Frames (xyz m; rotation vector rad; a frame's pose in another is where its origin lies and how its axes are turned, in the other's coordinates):
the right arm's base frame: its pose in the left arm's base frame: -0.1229 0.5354 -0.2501 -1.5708 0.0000 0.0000
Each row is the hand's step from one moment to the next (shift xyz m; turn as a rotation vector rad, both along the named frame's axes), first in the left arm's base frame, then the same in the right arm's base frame.
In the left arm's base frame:
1: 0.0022 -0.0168 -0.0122 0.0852 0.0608 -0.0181
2: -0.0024 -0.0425 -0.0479 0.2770 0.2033 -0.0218
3: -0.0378 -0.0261 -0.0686 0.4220 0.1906 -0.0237
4: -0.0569 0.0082 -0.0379 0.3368 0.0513 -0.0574
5: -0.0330 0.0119 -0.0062 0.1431 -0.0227 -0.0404
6: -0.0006 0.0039 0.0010 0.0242 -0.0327 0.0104
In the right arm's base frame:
1: 0.0022 0.0122 -0.0168 0.0852 0.0181 0.0608
2: -0.0024 0.0479 -0.0425 0.2770 0.0218 0.2033
3: -0.0378 0.0686 -0.0261 0.4220 0.0237 0.1906
4: -0.0569 0.0379 0.0082 0.3368 0.0574 0.0513
5: -0.0330 0.0062 0.0119 0.1431 0.0404 -0.0227
6: -0.0006 -0.0010 0.0039 0.0242 -0.0104 -0.0327

